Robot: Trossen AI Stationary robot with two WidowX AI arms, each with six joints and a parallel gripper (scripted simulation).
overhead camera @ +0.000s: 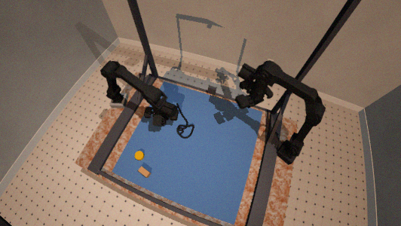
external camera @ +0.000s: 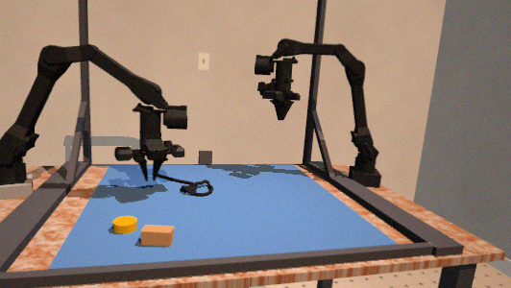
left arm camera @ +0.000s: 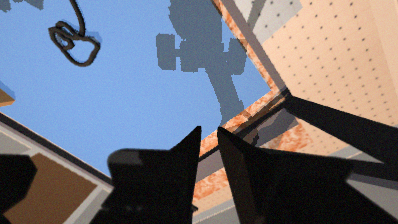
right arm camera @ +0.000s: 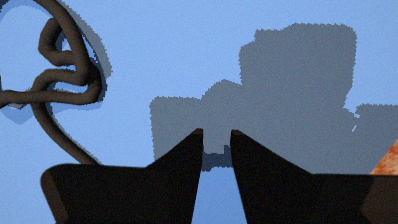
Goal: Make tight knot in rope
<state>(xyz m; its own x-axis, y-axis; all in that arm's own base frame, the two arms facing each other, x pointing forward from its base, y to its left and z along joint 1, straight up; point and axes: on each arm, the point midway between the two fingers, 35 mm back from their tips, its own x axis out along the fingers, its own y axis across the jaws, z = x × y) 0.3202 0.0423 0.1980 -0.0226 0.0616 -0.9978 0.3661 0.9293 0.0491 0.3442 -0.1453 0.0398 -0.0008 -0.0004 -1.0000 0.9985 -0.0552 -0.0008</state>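
Right now the blue mat is 200 mm to the left of my right hand, 70 mm below it and 60 mm ahead of it. Round my right hand: yellow disc 240 mm ahead, 60 mm below, 50 mm to the right; orange block 310 mm ahead, 50 mm below, 20 mm to the left.
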